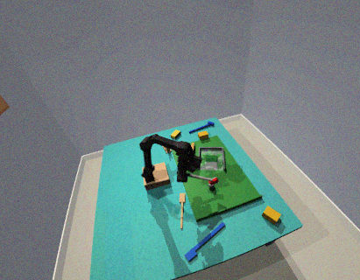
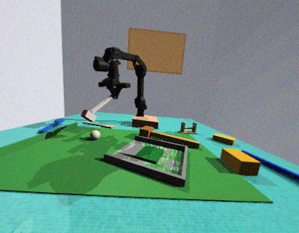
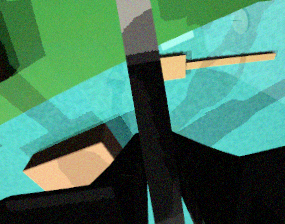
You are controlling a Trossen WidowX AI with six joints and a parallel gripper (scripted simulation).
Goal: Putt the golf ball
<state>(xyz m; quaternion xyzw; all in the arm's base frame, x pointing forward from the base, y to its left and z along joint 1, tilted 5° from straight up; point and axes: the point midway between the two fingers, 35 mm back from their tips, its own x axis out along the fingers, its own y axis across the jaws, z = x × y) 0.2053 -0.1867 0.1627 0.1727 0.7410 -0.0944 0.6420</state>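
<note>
The red putter is 110 mm ahead of my gripper tip, 40 mm to the right of it and 30 mm below it. From my gripper tip the other things lie so: white golf ball: 200 mm ahead, 170 mm below, 50 mm to the right.
</note>
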